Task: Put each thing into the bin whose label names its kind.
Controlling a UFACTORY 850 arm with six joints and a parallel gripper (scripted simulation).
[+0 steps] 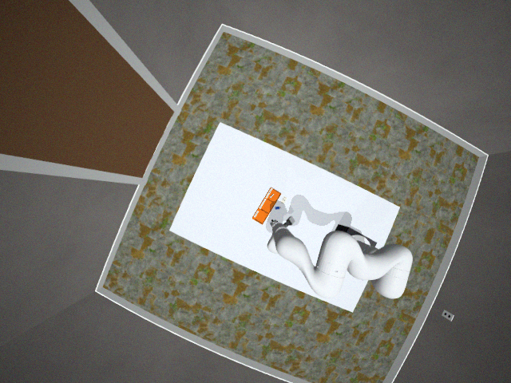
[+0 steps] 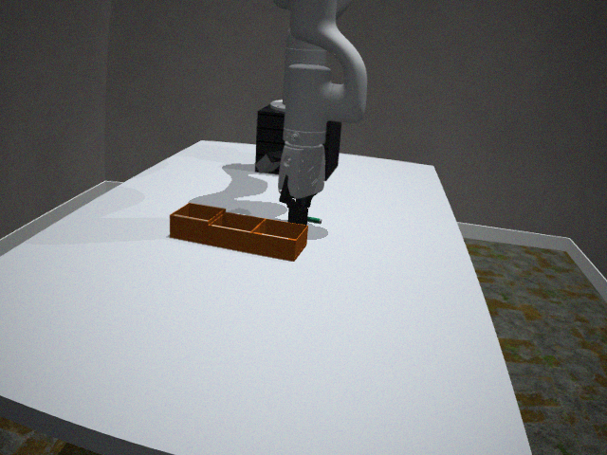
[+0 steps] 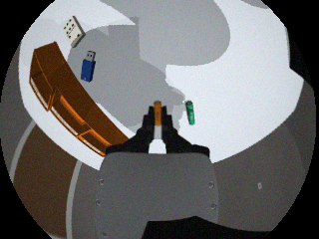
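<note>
Now: the green cylinder 5 cm behind my hand, 2 cm to the left of it and 2 cm below it. The rest, counted from my hand: orange stick (2 cm below); then three joined orange bins (12 cm ahead, 9 cm to the right); then blue USB stick (12 cm to the right, 4 cm ahead, 2 cm below).
</note>
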